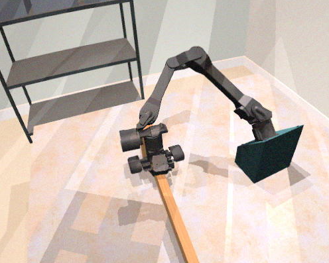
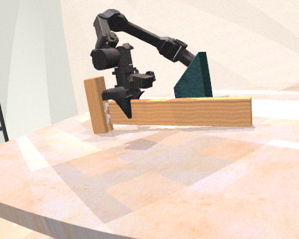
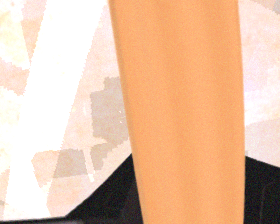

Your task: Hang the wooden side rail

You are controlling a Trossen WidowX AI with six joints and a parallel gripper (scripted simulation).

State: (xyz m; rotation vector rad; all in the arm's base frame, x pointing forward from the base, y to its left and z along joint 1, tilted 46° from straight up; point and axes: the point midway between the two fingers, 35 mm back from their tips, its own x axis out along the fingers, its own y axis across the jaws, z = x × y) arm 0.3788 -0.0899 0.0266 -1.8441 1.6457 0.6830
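The headboard post lies 12 cm to the right of my gripper tip and 4 cm above it.
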